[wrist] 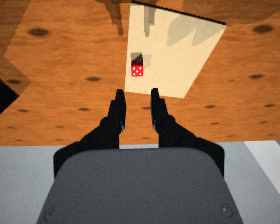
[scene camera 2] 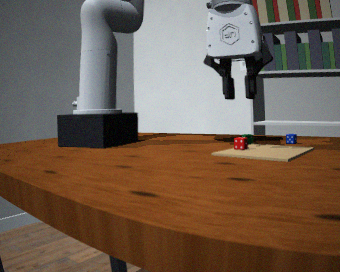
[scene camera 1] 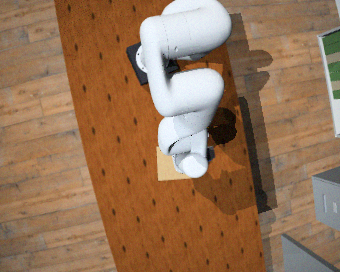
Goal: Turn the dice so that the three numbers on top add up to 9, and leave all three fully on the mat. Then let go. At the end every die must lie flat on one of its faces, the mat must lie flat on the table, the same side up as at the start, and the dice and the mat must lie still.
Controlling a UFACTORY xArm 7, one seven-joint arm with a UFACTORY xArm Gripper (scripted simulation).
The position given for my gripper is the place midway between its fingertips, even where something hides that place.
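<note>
My gripper is visible at [scene camera 2: 240,99] and [wrist: 137,97]; a tan mat is visible at [scene camera 2: 254,151] and [wrist: 173,48].
</note>
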